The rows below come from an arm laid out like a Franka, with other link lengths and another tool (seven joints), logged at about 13 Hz.
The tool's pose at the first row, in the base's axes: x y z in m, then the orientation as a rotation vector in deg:
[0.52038 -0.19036 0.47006 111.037 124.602 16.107]
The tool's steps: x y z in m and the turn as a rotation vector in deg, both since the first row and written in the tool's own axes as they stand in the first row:
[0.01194 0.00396 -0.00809 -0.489 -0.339 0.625]
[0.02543 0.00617 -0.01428 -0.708 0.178 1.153]
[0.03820 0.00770 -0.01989 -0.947 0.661 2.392]
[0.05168 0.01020 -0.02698 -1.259 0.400 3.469]
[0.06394 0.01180 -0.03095 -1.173 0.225 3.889]
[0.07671 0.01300 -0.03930 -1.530 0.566 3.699]
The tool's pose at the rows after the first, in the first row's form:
[0.52054 -0.17804 0.47854 111.396 123.551 16.366]
[0.51940 -0.16439 0.48466 112.019 123.265 17.211]
[0.51786 -0.15152 0.49005 113.421 122.282 18.160]
[0.51674 -0.13784 0.49711 114.382 120.943 18.385]
[0.51578 -0.12548 0.50096 114.846 120.489 18.184]
[0.51315 -0.11265 0.50889 114.536 120.676 18.871]

